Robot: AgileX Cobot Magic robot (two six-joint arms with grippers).
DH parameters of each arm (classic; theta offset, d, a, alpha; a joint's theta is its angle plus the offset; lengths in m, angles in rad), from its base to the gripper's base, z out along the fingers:
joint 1: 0 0.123 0 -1.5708
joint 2: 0.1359 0 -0.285 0
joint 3: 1.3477 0 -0.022 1.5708
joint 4: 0 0.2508 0 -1.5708
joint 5: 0 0 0.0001 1.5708
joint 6: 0 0.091 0 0
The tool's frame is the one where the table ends.
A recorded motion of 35 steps. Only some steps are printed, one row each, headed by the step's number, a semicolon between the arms.
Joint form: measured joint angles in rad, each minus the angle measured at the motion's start. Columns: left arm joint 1, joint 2, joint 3, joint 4, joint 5, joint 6; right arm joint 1, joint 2, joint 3, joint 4, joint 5, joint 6.
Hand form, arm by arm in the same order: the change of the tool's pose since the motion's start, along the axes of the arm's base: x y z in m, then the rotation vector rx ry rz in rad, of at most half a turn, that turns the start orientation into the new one. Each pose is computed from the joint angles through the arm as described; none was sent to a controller.
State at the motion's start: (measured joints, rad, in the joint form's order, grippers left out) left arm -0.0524 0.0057 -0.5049 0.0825 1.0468 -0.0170; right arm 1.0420 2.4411 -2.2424 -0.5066 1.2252 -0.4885
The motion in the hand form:
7: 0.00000 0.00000 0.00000 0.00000 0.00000 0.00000; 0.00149 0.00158 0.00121 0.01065 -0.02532 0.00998
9: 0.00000 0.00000 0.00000 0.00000 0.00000 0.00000; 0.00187 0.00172 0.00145 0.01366 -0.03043 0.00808
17: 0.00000 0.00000 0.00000 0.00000 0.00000 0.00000; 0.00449 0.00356 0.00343 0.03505 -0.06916 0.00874
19: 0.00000 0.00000 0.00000 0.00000 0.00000 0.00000; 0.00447 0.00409 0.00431 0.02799 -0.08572 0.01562
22: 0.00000 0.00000 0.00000 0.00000 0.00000 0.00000; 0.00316 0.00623 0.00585 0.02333 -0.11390 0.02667
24: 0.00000 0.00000 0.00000 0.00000 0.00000 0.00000; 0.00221 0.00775 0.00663 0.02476 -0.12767 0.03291
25: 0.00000 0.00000 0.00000 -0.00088 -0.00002 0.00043; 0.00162 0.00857 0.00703 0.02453 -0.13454 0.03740
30: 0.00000 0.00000 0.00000 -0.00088 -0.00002 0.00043; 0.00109 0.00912 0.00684 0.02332 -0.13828 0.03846
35: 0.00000 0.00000 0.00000 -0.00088 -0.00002 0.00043; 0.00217 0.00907 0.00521 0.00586 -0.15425 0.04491
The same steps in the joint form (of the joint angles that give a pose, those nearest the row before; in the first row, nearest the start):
7: 0.0000 0.0000 0.0000 0.0000 0.0000 0.0000; 0.0011 0.0000 0.0000 -0.0192 -0.0225 0.0051
9: 0.0000 0.0000 0.0000 0.0000 0.0000 0.0000; 0.0011 0.0000 0.0001 -0.0236 -0.0260 0.0100
17: 0.0000 0.0000 0.0000 0.0000 0.0000 0.0000; 0.0018 0.0000 0.0000 -0.0549 -0.0572 0.0336
19: 0.0000 0.0000 0.0000 0.0000 0.0000 0.0000; 0.0048 0.0000 0.0000 -0.0732 -0.0597 0.0336
22: 0.0000 0.0000 0.0000 0.0000 0.0000 0.0000; 0.0126 0.0000 0.0000 -0.1030 -0.0676 0.0400
24: 0.0000 0.0000 0.0000 0.0000 0.0000 0.0000; 0.0171 0.0000 0.0000 -0.1164 -0.0743 0.0447
25: 0.0000 0.0000 0.0000 0.0000 0.0000 -0.0010; 0.0196 0.0000 0.0000 -0.1232 -0.0774 0.0456
30: 0.0000 0.0000 0.0000 0.0000 0.0000 -0.0010; 0.0216 0.0008 0.0000 -0.1279 -0.0778 0.0479
35: 0.0000 0.0000 0.0000 0.0000 0.0000 -0.0010; 0.0226 0.0060 0.0001 -0.1499 -0.0770 0.0452

